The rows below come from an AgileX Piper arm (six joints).
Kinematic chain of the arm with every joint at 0, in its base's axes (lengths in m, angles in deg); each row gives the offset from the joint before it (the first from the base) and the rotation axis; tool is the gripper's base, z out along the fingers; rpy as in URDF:
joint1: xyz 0 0 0.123 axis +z
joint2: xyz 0 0 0 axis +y
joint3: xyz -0.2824 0 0.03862 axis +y
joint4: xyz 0.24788 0 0.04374 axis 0.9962 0 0.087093
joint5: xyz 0 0 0 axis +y
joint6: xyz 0.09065 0 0.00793 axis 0.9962 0 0.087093
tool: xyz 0 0 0 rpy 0 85.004 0
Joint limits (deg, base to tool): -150..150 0..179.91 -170..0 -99.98..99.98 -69.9..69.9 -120..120
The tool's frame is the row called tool.
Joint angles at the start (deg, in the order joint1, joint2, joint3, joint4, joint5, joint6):
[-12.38 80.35 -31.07 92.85 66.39 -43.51]
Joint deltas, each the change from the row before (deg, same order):
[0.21 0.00 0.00 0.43 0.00 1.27]
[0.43 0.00 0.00 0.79 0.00 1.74]
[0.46 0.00 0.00 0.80 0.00 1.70]
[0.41 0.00 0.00 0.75 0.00 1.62]
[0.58 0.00 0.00 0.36 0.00 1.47]
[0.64 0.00 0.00 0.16 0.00 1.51]
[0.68 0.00 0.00 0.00 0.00 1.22]
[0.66 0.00 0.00 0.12 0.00 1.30]
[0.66 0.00 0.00 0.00 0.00 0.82]
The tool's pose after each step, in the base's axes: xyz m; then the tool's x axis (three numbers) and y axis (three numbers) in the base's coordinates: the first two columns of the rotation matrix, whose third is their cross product. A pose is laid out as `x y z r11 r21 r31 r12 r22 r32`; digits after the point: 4 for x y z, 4 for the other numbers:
0.2277 0.0360 0.2265 -0.8507 0.5256 0.0053 0.1317 0.2032 0.9702
0.2282 0.0375 0.2273 -0.8453 0.5330 0.0382 0.1558 0.1775 0.9717
0.2287 0.0391 0.2282 -0.8395 0.5388 0.0706 0.1792 0.1518 0.9720
0.2291 0.0405 0.2289 -0.8332 0.5436 0.1016 0.2013 0.1272 0.9712
0.2291 0.0427 0.2293 -0.8310 0.5414 0.1282 0.2212 0.1102 0.9690
0.2287 0.0452 0.2295 -0.8299 0.5362 0.1544 0.2418 0.0962 0.9655
0.2282 0.0479 0.2295 -0.8309 0.5283 0.1749 0.2584 0.0878 0.9620
0.2277 0.0505 0.2296 -0.8301 0.5215 0.1973 0.2762 0.0772 0.9580
0.2271 0.0531 0.2296 -0.8320 0.5130 0.2110 0.2872 0.0730 0.9551

